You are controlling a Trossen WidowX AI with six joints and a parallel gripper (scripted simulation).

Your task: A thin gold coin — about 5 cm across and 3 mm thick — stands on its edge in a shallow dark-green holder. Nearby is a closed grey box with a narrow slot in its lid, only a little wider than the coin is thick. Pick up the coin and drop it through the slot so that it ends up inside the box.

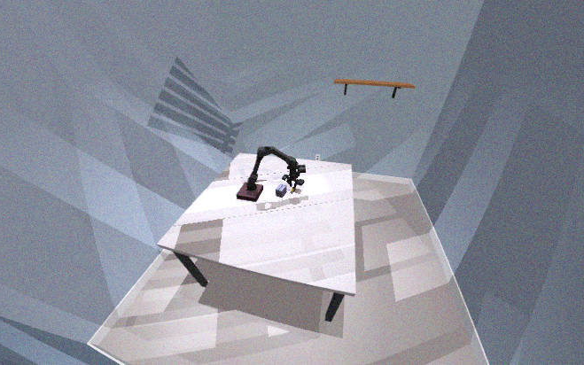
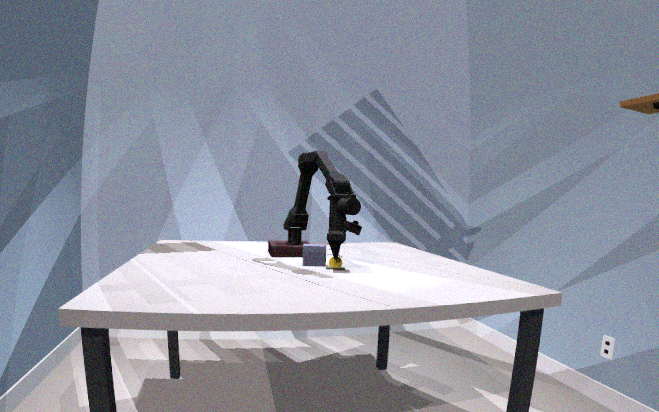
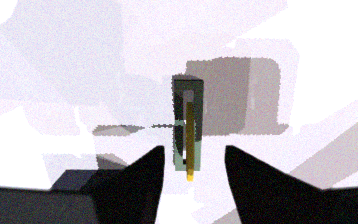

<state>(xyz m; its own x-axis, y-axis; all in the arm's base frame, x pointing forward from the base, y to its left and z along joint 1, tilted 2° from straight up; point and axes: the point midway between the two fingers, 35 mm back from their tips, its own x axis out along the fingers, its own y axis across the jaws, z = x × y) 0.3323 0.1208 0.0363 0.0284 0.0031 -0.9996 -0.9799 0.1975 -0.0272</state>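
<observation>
Right now the gold coin is 20 mm below my gripper tip.
</observation>
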